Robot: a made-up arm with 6 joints.
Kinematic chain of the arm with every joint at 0, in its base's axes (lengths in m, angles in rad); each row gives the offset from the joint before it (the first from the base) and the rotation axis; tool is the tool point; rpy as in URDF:
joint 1: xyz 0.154 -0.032 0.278 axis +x
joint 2: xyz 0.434 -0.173 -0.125 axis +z
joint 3: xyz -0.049 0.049 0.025 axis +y
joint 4: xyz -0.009 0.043 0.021 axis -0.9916 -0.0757 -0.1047
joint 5: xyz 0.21 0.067 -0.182 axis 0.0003 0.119 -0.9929
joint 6: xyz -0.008 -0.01 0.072 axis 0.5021 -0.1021 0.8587
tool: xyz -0.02 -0.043 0.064 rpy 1.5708 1.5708 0
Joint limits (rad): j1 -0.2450..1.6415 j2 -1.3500..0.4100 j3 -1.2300..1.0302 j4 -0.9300..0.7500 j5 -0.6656..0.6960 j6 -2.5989..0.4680
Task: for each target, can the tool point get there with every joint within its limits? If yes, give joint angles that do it. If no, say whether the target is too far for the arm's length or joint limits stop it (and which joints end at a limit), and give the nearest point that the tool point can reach.
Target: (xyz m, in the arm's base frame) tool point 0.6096 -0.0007 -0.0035
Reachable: yes | joints 0.0361 0.2738 0.8241 0.1548 0.5728 -1.5349
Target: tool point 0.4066 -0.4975 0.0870
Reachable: no: joint limits stop it (at a limit: joint 1, joint 2, joint 4, joint 6) | nearest point 0.6546 -0.3674 0.1095 | short by 0.281 m
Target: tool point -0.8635 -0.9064 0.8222
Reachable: no: too far | nearest point 0.4495 -0.1369 0.3433 | short by 1.595 m
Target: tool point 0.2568 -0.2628 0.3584
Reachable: no: joint limits stop it (at a limit: joint 2, joint 3, joint 4, joint 6) | nearest point 0.4482 -0.1468 0.3180 | short by 0.227 m
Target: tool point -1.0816 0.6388 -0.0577
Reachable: no: too far | nearest point 0.5055 0.2560 0.1339 | short by 1.644 m
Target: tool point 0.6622 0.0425 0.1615
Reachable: yes | joints 0.5402 0.2569 0.1004 0.1427 0.1017 -0.8664
